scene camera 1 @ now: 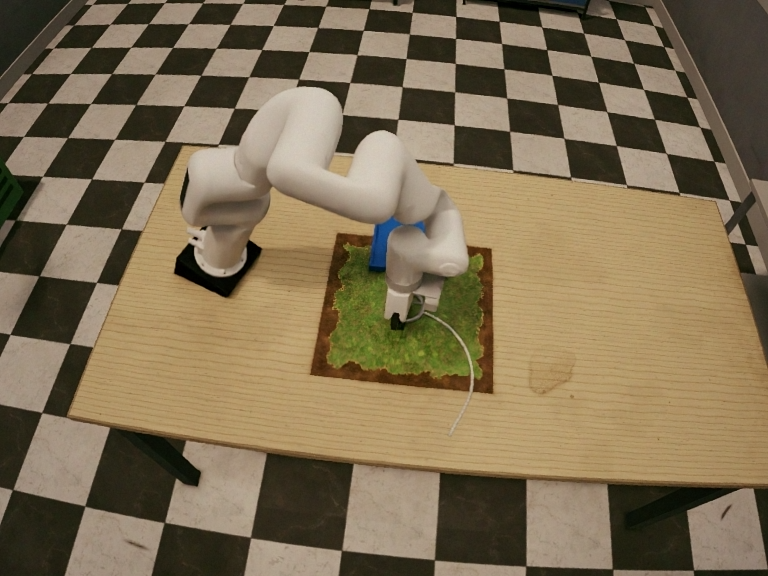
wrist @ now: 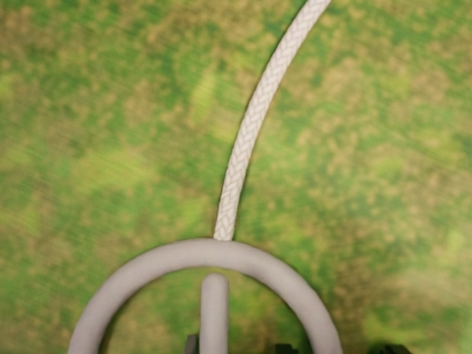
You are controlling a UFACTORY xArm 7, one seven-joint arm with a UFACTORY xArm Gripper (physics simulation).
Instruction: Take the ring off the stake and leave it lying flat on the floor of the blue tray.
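Frame: origin at the arm's base, x back, y left, z down, level; millimetres.
Seen in the pictures: gripper, between the fingertips: (scene camera 1: pixel 399 320); arm's base, origin of its link: (scene camera 1: pixel 220 252).
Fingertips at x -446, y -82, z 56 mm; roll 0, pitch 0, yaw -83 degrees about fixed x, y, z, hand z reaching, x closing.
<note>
Pixels of each thing's top centre, then the offset from my fingertips to it. "spot": a spot on its surface instead. Level surfaces: height alone.
- grey ring, centre of its top: (scene camera 1: pixel 406 304) dx -10, dy +42, dz -7 mm
- grey stake, a spot on its surface: (wrist: pixel 214 310) spot: dx -40, dy +34, dz -38 mm
- blue tray, a spot on its surface: (scene camera 1: pixel 377 267) spot: dx +71, dy +131, dz -14 mm
- grass-patterned mat, height of its surface: dz +2 mm
- wooden table, height of its surface: dz +2 mm
- dark piece, a spot on its surface: (wrist: pixel 191 345) spot: dx -23, dy +44, dz -9 mm
The grey ring (scene camera 1: pixel 414 318) (wrist: pixel 205 252) shows in part beside the gripper, with its far arc across the bottom of the wrist view. The rounded end of the grey stake (wrist: pixel 214 310) shows inside the ring's outline; the stake cannot be made out in the scene view. My gripper (scene camera 1: pixel 397 322) (wrist: pixel 340 349) is partly open and low over the mat. Its dark fingertips show at the wrist view's bottom edge, one on each side of the ring's right side, with a gap. The blue tray (scene camera 1: pixel 377 267) is behind the gripper, partly hidden by the arm.
A white rope (scene camera 1: pixel 469 359) (wrist: pixel 245 140) runs from the ring's far side, curving over the grass-patterned mat (scene camera 1: pixel 323 334) and past its front edge onto the wooden table (scene camera 1: pixel 607 297). A dark piece (wrist: pixel 191 345) shows beside the stake. The arm's black base (scene camera 1: pixel 204 279) is at the left.
</note>
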